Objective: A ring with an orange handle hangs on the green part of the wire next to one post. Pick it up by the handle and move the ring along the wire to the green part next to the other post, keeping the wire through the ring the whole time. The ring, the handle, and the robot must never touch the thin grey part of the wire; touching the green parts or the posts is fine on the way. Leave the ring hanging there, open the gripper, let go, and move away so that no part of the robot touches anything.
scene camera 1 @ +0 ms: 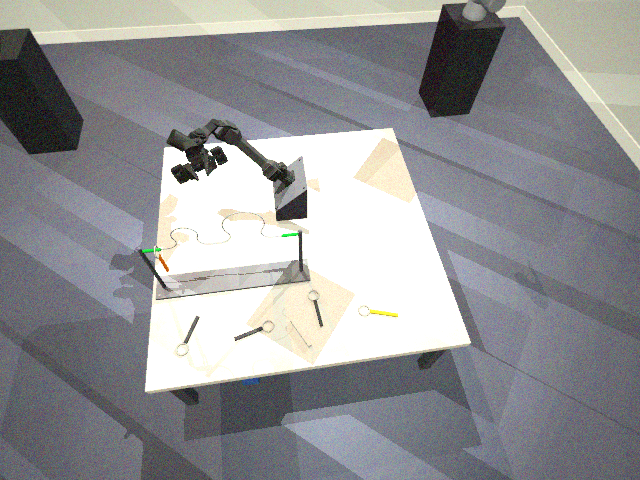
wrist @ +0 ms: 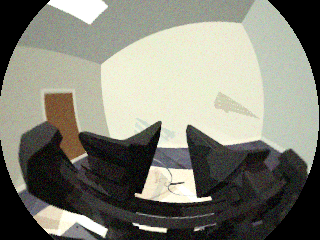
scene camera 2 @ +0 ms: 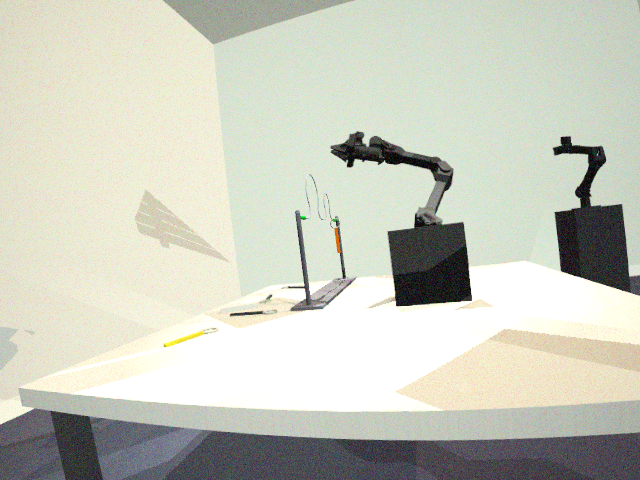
Labels:
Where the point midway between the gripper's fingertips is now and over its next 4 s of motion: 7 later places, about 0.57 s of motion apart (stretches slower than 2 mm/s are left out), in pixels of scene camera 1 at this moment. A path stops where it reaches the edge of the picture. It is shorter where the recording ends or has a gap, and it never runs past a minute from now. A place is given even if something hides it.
The gripper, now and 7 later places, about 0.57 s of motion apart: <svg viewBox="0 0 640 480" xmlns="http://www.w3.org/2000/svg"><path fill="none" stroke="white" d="M202 177L180 213L166 242L170 256L168 259L165 262L165 268L165 273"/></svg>

